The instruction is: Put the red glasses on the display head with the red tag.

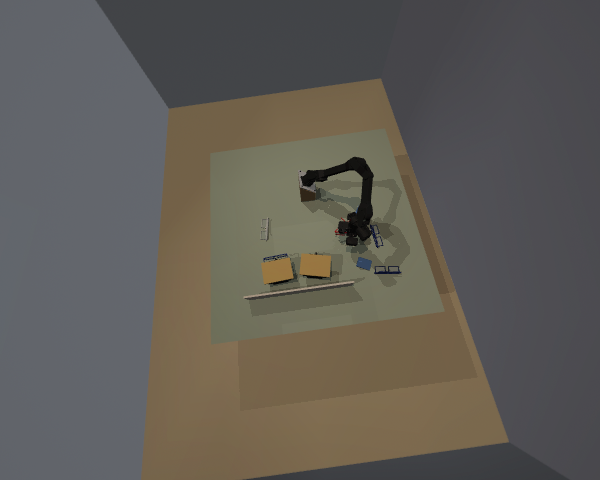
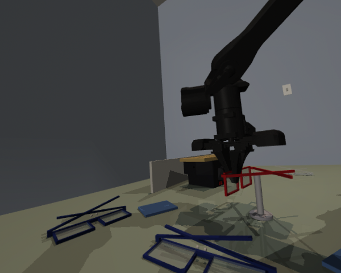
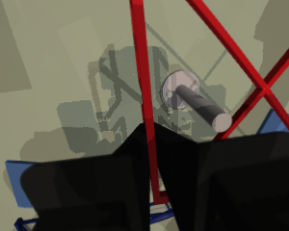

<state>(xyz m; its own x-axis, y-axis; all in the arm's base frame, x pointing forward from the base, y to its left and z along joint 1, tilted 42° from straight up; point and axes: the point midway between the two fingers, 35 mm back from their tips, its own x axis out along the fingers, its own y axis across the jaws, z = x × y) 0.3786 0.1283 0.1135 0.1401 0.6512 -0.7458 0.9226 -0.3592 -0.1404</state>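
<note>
Right now my gripper tip is 40 mm past the round base, 10 mm to the right of it and 40 mm above it. Also, from my gripper tip: long low board: 240 mm ahead, 380 mm to the right, 10 mm below; then display head: 80 mm ahead, 460 mm to the right, 10 mm below.
</note>
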